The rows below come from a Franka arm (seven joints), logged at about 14 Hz.
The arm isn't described. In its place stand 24 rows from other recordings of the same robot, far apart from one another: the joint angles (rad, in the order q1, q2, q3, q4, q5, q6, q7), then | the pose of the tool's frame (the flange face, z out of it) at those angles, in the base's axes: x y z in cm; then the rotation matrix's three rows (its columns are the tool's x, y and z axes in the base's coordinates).
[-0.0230 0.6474 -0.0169 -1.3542 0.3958 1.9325 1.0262] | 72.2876 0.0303 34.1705; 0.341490 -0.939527 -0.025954; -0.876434 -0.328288 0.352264; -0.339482 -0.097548 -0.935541
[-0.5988 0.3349 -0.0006 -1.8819 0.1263 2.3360 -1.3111] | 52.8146 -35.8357 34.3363; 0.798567 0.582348 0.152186; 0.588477 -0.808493 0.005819; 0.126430 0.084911 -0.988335
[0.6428 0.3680 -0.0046 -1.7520 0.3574 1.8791 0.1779] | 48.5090 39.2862 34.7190; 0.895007 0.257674 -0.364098; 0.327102 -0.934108 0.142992; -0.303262 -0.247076 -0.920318
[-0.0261 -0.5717 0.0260 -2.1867 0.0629 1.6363 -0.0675] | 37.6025 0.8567 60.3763; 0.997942 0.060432 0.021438; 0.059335 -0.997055 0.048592; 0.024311 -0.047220 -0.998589
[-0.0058 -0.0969 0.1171 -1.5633 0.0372 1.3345 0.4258] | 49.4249 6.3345 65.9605; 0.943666 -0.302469 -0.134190; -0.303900 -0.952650 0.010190; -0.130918 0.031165 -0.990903
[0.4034 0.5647 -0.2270 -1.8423 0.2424 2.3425 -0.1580] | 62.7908 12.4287 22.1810; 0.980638 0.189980 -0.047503; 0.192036 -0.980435 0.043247; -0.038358 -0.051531 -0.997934
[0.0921 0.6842 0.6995 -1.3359 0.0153 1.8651 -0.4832] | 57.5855 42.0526 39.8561; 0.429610 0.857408 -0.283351; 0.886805 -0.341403 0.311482; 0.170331 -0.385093 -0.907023
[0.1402 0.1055 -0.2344 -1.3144 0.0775 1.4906 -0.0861] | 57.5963 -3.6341 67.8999; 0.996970 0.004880 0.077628; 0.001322 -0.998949 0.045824; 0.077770 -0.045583 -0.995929
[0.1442 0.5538 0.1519 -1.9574 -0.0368 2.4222 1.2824] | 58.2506 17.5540 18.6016; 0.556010 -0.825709 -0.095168; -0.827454 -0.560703 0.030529; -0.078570 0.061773 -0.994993
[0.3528 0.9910 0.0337 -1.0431 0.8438 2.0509 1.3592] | 71.8655 32.5778 25.1448; 0.133068 -0.985191 -0.108124; -0.702435 -0.170710 0.690972; -0.699198 -0.015996 -0.714749
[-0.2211 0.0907 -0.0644 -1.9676 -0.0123 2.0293 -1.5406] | 55.0317 -16.1549 42.3851; 0.304692 0.951901 -0.032357; 0.952289 -0.305091 -0.008077; -0.017560 -0.028353 -0.999444
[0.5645 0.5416 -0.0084 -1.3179 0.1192 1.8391 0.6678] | 59.8314 38.4513 42.2743; 0.986579 -0.145545 -0.074016; -0.139267 -0.986693 0.083912; -0.085244 -0.072478 -0.993721
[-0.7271 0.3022 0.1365 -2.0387 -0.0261 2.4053 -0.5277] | 49.7476 -33.6662 30.2497; 0.996295 -0.052123 0.068411; -0.050949 -0.998524 -0.018801; 0.069290 0.015246 -0.997480
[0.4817 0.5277 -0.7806 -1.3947 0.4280 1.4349 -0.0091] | 64.2821 -5.0701 44.4767; 0.905317 -0.301592 -0.299072; -0.266171 -0.951567 0.153860; -0.330990 -0.059688 -0.941745
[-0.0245 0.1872 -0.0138 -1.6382 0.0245 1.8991 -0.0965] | 62.7542 -2.1650 51.1048; 0.995868 0.051988 0.074454; 0.050797 -0.998550 0.017808; 0.075272 -0.013953 -0.997065
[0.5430 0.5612 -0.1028 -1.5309 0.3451 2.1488 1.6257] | 62.8685 32.4249 33.8121; 0.216879 -0.975837 -0.026576; -0.945260 -0.216727 0.243951; -0.243816 -0.027786 -0.969423
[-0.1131 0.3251 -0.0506 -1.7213 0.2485 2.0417 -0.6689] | 64.0505 -8.9184 39.7740; 0.920943 0.387564 0.040721; 0.372588 -0.906312 0.199442; 0.114202 -0.168502 -0.979063
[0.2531 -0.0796 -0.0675 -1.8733 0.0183 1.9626 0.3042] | 54.5083 10.2446 55.9359; 0.979856 -0.118208 0.160962; -0.128154 -0.990345 0.052845; 0.153161 -0.072409 -0.985545
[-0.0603 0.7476 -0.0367 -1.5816 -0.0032 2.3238 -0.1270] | 69.5353 -6.4260 19.7233; 0.999090 0.041998 -0.007419; 0.041786 -0.998769 -0.026735; -0.008532 0.026401 -0.999615
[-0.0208 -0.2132 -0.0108 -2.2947 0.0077 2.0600 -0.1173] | 47.4551 -1.4708 43.4708; 0.996402 0.082063 -0.021202; 0.082284 -0.996561 0.009751; -0.020329 -0.011460 -0.999728
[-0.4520 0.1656 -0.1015 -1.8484 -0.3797 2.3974 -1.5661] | 54.2516 -33.4777 47.5680; 0.353344 0.914443 0.197335; 0.867991 -0.241796 -0.433734; -0.348911 0.324543 -0.879166
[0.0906 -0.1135 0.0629 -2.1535 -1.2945 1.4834 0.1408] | 49.2742 -3.4053 49.3710; 0.938059 0.342542 -0.052058; 0.019388 -0.201909 -0.979212; -0.345932 0.917550 -0.196043
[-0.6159 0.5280 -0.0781 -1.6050 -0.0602 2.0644 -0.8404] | 52.4819 -43.2207 31.7851; 0.976526 0.185416 -0.109627; 0.183260 -0.982621 -0.029512; -0.113194 0.008729 -0.993535
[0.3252 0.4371 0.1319 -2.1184 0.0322 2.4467 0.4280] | 50.7589 25.0440 19.6264; 0.991817 -0.007511 -0.127450; -0.004568 -0.999716 0.023368; -0.127590 -0.022595 -0.991570
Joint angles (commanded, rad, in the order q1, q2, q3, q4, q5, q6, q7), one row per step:
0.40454 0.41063 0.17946 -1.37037 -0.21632 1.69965 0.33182
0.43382 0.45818 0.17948 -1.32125 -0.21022 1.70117 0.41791
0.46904 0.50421 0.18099 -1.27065 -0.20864 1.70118 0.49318
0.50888 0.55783 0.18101 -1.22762 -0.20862 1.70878 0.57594
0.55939 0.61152 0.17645 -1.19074 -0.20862 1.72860 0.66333
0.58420 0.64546 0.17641 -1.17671 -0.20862 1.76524 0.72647
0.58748 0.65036 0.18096 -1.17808 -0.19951 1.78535 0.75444
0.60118 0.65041 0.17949 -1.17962 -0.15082 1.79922 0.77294
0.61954 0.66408 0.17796 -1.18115 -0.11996 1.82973 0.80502
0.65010 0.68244 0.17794 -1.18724 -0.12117 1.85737 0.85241
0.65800 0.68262 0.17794 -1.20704 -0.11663 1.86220 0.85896
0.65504 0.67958 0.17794 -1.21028 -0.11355 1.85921 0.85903
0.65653 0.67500 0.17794 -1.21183 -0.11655 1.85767 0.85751
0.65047 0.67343 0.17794 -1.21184 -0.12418 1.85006 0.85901
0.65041 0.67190 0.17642 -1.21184 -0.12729 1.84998 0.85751
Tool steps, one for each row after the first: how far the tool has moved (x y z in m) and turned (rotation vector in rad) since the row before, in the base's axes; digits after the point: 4 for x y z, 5 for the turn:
0.0012 0.0219 -0.0089 0.01487 -0.00838 -0.06050
-0.0025 0.0255 -0.0077 0.01213 -0.00913 -0.04248
-0.0046 0.0281 -0.0166 0.00694 -0.00352 -0.04525
-0.0095 0.0328 -0.0194 0.00848 -0.00904 -0.04152
-0.0043 0.0193 -0.0149 0.01766 -0.01540 -0.03575
-0.0020 0.0061 -0.0024 0.02010 -0.00420 -0.02117
-0.0081 0.0110 0.0001 0.04238 0.02240 -0.01692
-0.0073 0.0142 -0.0082 0.03334 0.01043 -0.02194
-0.0132 0.0189 -0.0140 0.00407 -0.00117 -0.01569
-0.0067 0.0035 -0.0091 -0.00767 0.01382 0.00223
0.0006 -0.0019 0.0004 -0.00067 0.00403 -0.00360
-0.0011 0.0003 0.0025 -0.00135 -0.00360 0.00409
0.0029 -0.0043 0.0005 -0.00960 -0.00149 -0.00529
0.0007 -0.0008 0.0010 -0.00189 -0.00388 0.00118

